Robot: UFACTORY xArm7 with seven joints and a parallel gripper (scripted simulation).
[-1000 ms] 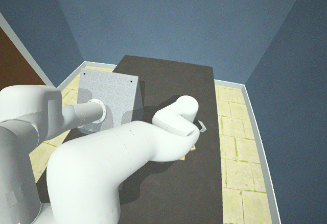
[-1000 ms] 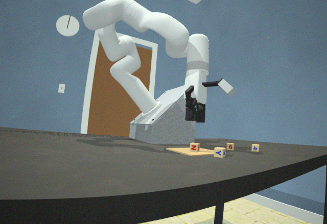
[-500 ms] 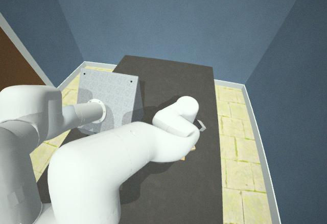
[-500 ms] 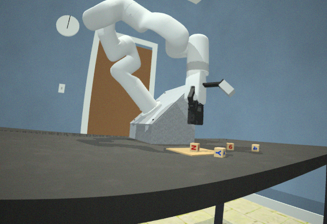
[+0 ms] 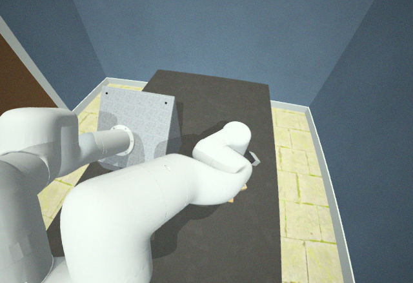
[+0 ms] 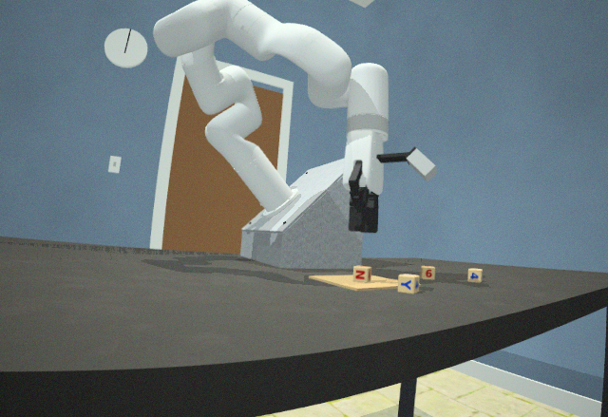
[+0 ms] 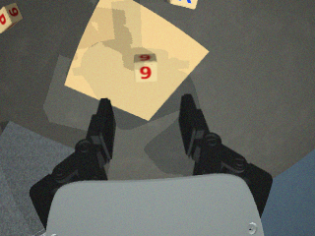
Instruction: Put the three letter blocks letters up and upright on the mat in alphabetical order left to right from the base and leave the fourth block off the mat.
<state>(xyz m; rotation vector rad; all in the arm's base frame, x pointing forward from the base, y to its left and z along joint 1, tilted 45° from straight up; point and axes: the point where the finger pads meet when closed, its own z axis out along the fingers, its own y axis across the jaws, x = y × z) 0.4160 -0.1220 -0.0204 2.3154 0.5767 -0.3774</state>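
Now: the tan mat 10 cm below my hand, 1 cm to the left of it and 1 cm behind it. From my hand the other things lie so: block (24 cm to the left, 9 cm below, 8 cm ahead).
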